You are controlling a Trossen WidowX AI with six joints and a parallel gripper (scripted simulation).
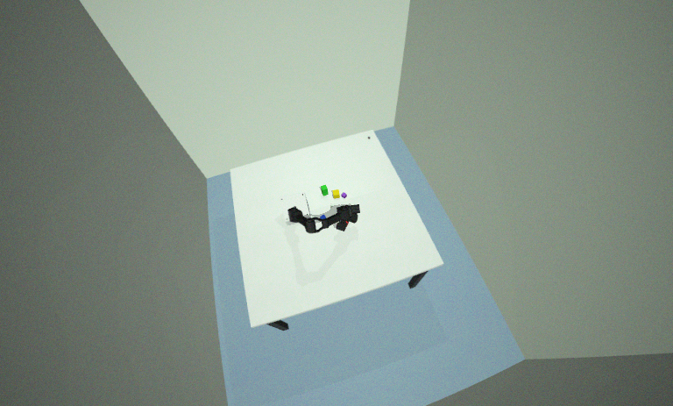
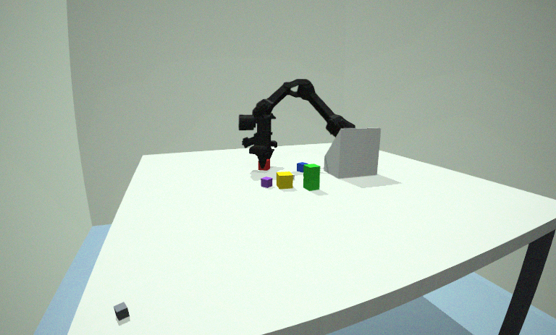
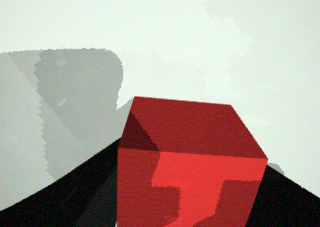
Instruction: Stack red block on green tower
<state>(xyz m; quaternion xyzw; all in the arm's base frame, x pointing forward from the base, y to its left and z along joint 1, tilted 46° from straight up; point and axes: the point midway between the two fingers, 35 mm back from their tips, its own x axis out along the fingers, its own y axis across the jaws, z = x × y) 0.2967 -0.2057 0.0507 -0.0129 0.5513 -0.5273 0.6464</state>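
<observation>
The yellow block lies 30 mm ahead of my gripper tip, 240 mm to the left of it and 10 mm above it. Round my gripper tip: small purple block: 80 mm ahead, 210 mm to the left, 10 mm above; then blue block: 130 mm behind, 100 mm to the left, 10 mm above; then red block: 10 mm above.
</observation>
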